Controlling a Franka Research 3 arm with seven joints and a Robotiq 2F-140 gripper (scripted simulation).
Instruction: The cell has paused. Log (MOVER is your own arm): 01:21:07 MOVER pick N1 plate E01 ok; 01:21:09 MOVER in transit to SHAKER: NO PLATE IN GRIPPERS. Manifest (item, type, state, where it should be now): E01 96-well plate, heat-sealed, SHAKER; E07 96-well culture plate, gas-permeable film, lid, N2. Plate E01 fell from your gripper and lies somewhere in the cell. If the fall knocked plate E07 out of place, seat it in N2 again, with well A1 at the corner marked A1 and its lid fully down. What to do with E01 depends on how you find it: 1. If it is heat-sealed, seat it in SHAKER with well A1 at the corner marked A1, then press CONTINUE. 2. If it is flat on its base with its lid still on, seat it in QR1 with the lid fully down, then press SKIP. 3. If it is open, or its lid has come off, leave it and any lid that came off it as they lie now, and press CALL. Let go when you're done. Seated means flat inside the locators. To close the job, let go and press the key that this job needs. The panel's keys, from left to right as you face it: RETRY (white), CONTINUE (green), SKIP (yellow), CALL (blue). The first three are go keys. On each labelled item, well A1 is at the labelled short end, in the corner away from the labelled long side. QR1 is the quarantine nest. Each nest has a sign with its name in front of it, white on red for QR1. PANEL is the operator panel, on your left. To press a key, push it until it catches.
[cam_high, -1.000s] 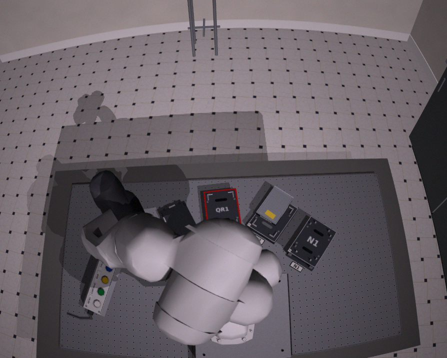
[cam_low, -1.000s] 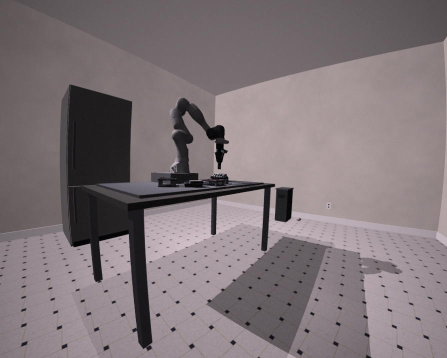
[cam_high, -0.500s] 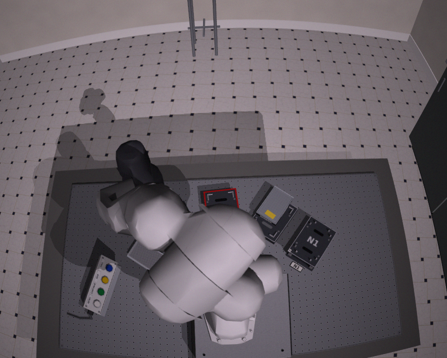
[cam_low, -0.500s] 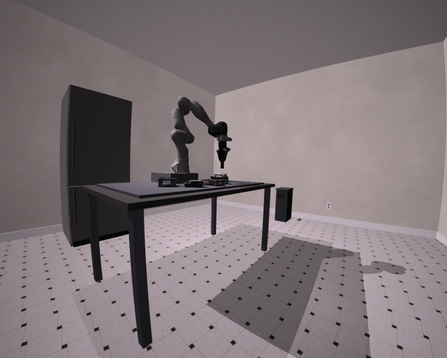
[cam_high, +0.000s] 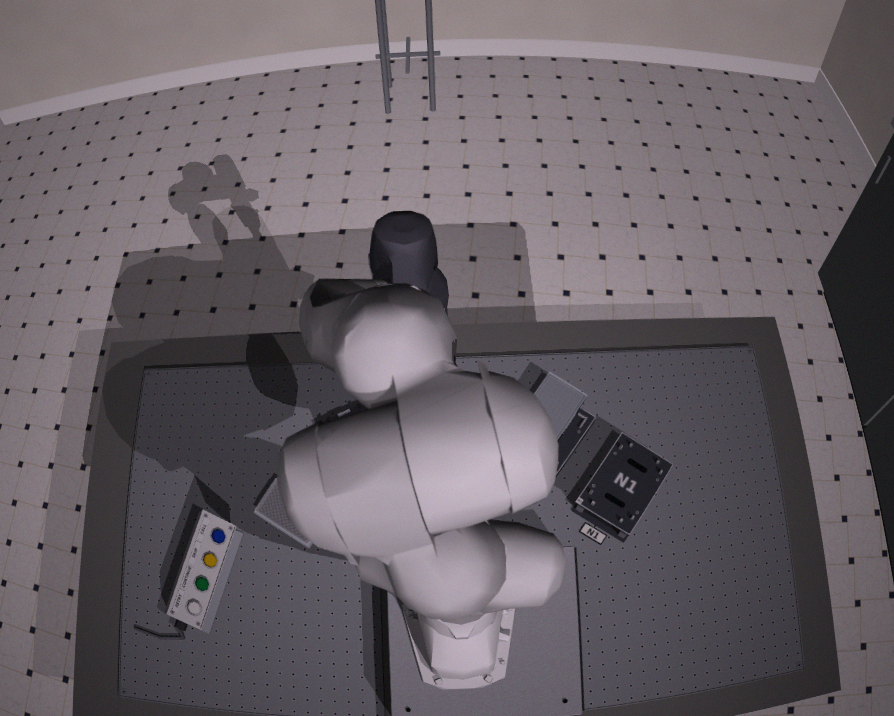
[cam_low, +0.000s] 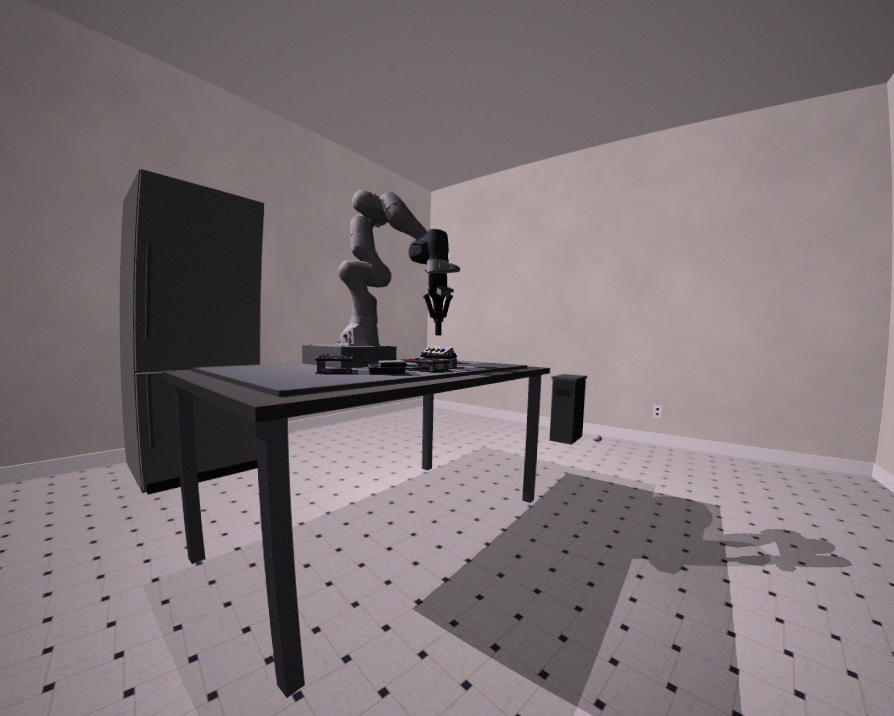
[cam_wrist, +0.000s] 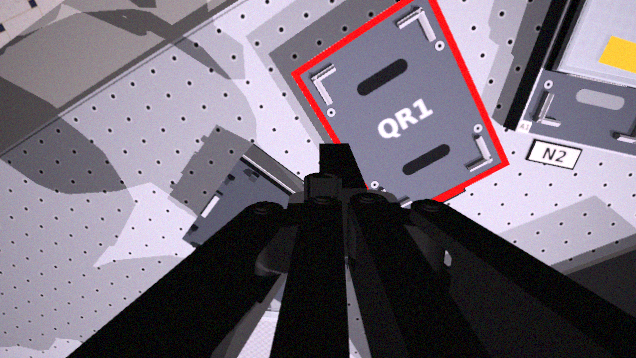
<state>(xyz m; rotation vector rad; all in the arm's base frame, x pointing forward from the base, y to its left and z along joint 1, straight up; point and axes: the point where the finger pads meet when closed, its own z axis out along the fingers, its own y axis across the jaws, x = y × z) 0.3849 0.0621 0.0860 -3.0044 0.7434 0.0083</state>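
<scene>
The lidded culture plate is 25 cm to the right of my hand, 13 cm below it and 1 cm behind it. The rest, counted from my hand: grey N2 nest: 24 cm to the right, 16 cm below, 5 cm behind; then A1 corner mark: 15 cm to the right, 15 cm below, 8 cm behind; then plate E01: 23 cm to the left, 18 cm behind, 17 cm below.
</scene>
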